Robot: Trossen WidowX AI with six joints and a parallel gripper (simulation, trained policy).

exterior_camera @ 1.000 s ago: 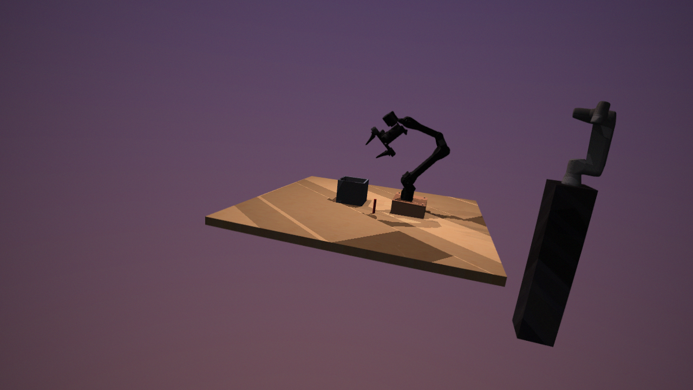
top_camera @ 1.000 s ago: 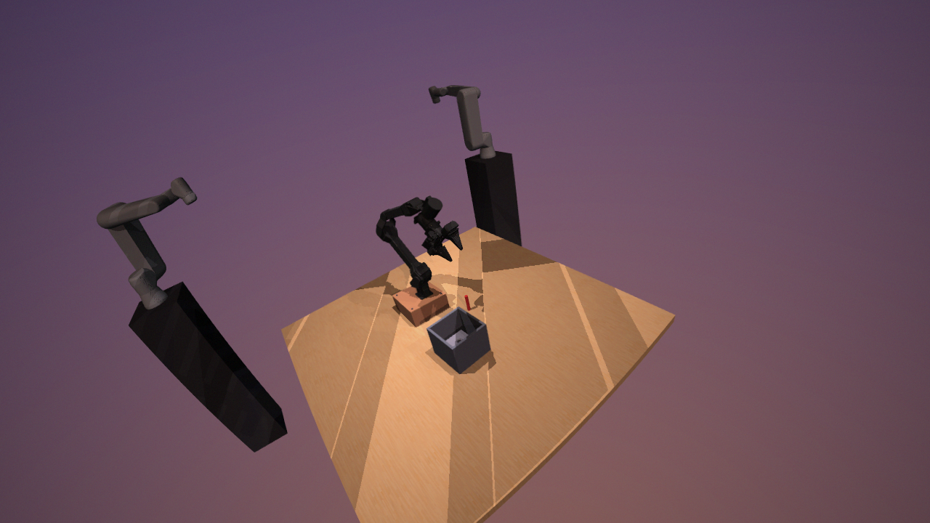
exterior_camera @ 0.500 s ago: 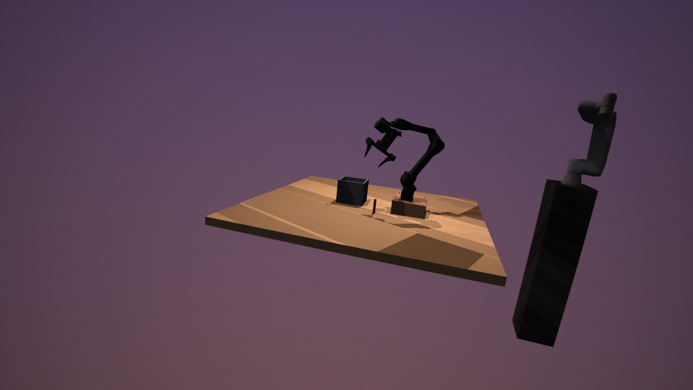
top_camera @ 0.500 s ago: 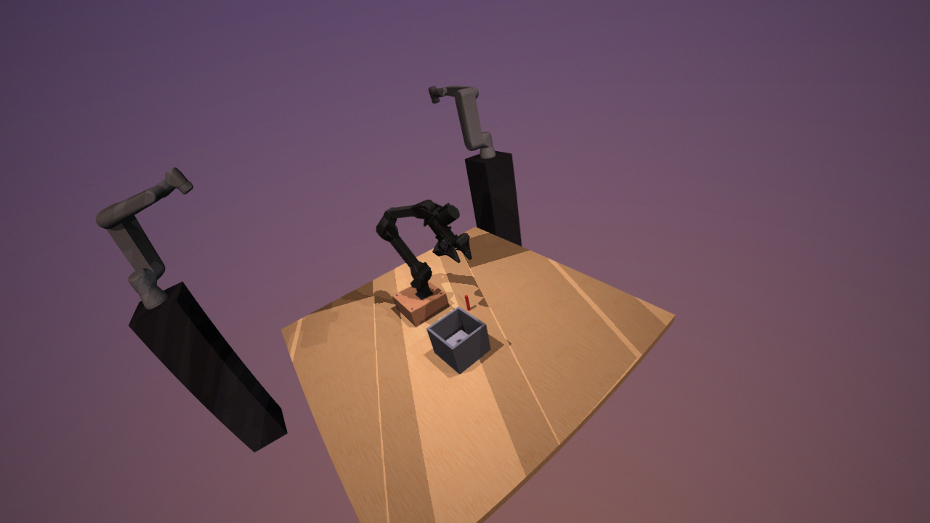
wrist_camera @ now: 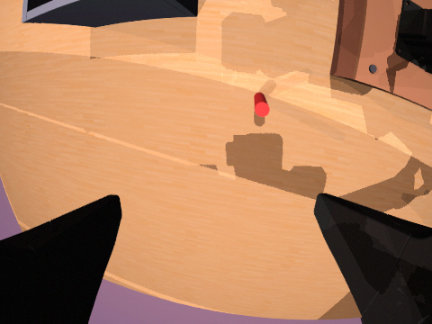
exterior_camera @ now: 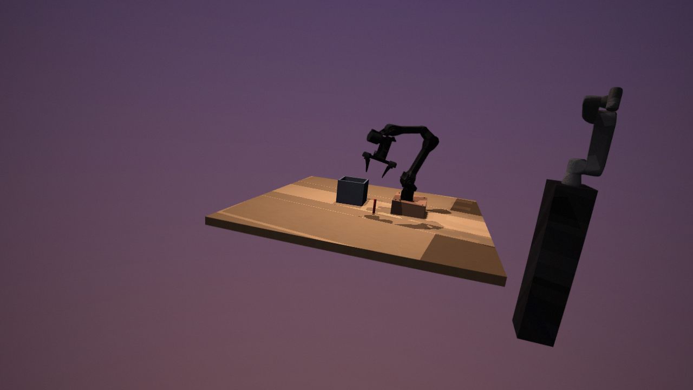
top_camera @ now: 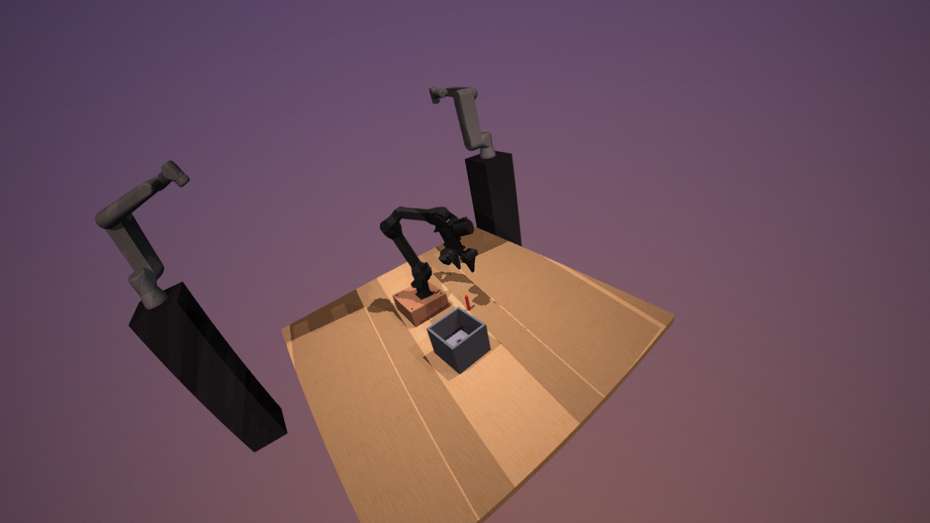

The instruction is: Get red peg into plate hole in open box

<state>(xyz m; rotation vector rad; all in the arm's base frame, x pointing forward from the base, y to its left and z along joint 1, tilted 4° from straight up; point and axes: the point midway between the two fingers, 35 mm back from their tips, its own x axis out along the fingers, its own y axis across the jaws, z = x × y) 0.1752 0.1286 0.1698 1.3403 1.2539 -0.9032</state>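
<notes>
The red peg lies 18 cm below my gripper tip, 2 cm to the right of it and 2 cm behind it. Round my gripper tip: grey plate (18 cm to the right, 17 cm below, 16 cm ahead).
</notes>
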